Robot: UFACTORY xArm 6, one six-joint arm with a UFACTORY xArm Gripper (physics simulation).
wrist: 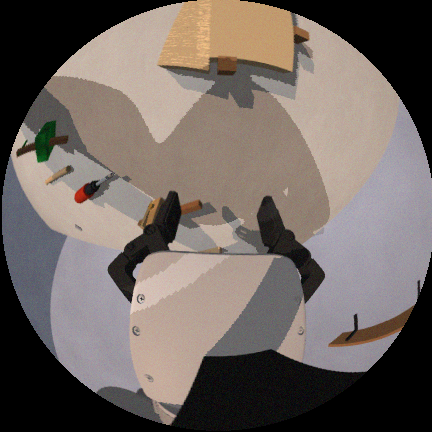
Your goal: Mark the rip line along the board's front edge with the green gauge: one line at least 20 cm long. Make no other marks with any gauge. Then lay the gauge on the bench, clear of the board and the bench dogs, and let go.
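Places are measured from the arm's base along level axes (x ahead, y left, z up), in centimetres.
Where they show: gripper, fingertip midpoint: [219, 202].
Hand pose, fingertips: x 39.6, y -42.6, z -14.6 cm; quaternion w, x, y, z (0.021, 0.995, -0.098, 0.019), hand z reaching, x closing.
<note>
Each offset is from my fingertips to the centre of the thing. "spot": to the spot under its first point. Level surfaces: height alone.
In the wrist view the green gauge [46, 141], a green block on a dark brown bar, lies on the bench @(dz -6.3 cm) [350, 105] at the far left. The wooden board [250, 35] lies at the top, with a lighter, streaky grain band on its left part; part of it is cut off by the view's edge. Brown bench dogs @(dx +2.5, dy +12.5, dz -5.0 cm) [227, 65] [301, 34] stand against its edges. My gripper [219, 202] is open and empty, low in the middle of the view, apart from the gauge and the board. I see no clear marked line on the board.
A tan gauge-like block with a brown bar @(spot: dx -4.7, dy -4.0, dz -3.7 cm) [191, 207] lies partly behind the left finger. A red-handled screwdriver @(dx -22.3, dy +3.7, dz -4.9 cm) [86, 192] and a short wooden dowel @(dx -34.8, dy +11.0, dz -5.6 cm) [59, 175] lie between it and the green gauge. A brown shelf [375, 332] with black brackets shows at the lower right.
</note>
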